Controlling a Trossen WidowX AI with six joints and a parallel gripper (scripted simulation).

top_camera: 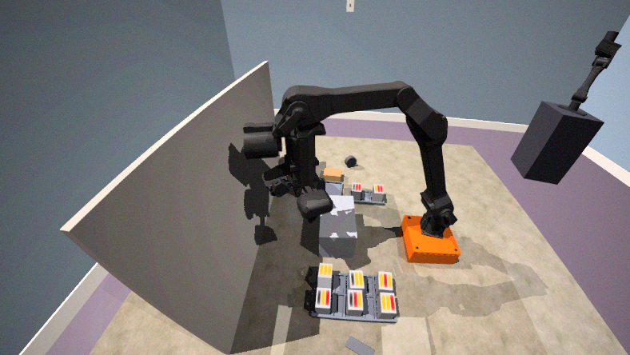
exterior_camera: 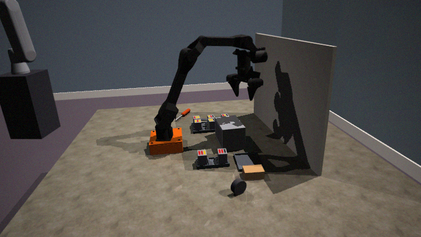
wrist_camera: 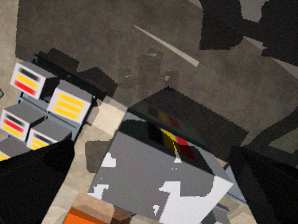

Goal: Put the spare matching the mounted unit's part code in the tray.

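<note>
Now: the grey spare 14 cm to the left of my gripper tip, 14 cm below it and 9 cm behind it. Round my gripper tip: tall white panel: 17 cm ahead, 4 cm above, 2 cm to the right; plain grey box: 13 cm below, 7 cm to the right, 7 cm behind; rack: 18 cm below, 16 cm behind, 10 cm to the left.
</note>
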